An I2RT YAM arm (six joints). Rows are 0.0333 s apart.
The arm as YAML. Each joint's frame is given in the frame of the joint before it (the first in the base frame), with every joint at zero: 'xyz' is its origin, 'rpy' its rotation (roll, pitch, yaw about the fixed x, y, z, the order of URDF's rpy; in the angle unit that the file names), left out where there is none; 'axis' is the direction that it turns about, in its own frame. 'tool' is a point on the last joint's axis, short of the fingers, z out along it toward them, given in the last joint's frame.
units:
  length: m
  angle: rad
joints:
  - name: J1
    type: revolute
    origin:
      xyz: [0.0, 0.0, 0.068]
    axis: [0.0, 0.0, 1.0]
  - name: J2
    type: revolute
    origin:
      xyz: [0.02, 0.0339, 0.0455]
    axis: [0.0, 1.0, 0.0]
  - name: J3
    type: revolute
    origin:
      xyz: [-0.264, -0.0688, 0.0]
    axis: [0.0, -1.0, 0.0]
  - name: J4
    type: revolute
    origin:
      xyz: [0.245, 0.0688, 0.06]
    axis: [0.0, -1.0, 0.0]
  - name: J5
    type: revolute
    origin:
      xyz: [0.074, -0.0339, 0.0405]
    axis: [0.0, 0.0, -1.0]
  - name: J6
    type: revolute
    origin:
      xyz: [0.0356, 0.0, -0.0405]
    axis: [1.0, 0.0, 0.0]
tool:
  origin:
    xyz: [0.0, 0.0, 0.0]
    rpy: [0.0, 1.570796, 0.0]
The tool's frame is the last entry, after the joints.
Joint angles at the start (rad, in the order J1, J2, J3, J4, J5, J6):
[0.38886, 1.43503, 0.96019, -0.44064, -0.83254, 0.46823]
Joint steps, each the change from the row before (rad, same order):
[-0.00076, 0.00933, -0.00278, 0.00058, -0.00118, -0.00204]
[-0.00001, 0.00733, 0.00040, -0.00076, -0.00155, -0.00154]
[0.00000, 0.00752, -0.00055, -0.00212, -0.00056, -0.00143]
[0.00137, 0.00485, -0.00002, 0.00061, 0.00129, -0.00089]
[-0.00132, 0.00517, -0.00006, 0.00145, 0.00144, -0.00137]
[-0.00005, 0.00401, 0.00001, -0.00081, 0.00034, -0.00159]
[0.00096, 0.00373, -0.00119, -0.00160, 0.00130, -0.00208]
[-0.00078, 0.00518, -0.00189, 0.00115, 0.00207, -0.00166]
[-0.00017, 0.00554, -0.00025, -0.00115, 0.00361, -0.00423]
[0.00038, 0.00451, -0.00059, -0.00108, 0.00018, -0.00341]
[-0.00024, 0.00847, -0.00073, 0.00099, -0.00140, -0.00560]
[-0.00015, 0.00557, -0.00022, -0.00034, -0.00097, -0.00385]
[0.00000, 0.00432, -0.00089, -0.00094, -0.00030, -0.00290]
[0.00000, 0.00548, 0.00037, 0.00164, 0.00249, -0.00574]
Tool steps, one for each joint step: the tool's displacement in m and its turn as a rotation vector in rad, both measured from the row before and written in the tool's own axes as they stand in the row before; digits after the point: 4 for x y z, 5 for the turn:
[0.0001, -0.0028, 0.0020, 0.00265, 0.00685, 0.00690]
[-0.0003, -0.0015, 0.0014, 0.00094, 0.00530, 0.00416]
[0.0000, -0.0019, 0.0015, 0.00256, 0.00636, 0.00613]
[-0.0001, -0.0008, 0.0012, 0.00208, 0.00308, 0.00152]
[-0.0005, -0.0014, 0.0007, 0.00275, 0.00058, 0.00215]
[-0.0001, -0.0009, 0.0008, 0.00175, 0.00271, 0.00200]
[0.0003, -0.0010, 0.0010, 0.00287, 0.00413, 0.00221]
[0.0000, -0.0017, 0.0010, 0.00381, 0.00205, 0.00314]
[-0.0001, -0.0015, 0.0011, 0.00534, 0.00250, 0.00098]
[0.0001, -0.0011, 0.0010, 0.00189, 0.00400, 0.00092]
[-0.0002, -0.0020, 0.0017, 0.00119, 0.00543, 0.00057]
[-0.0001, -0.0013, 0.0011, 0.00093, 0.00405, 0.00075]
[0.0001, -0.0012, 0.0009, 0.00149, 0.00389, 0.00163]
[-0.0004, -0.0011, 0.0010, 0.00325, 0.00109, -0.00319]

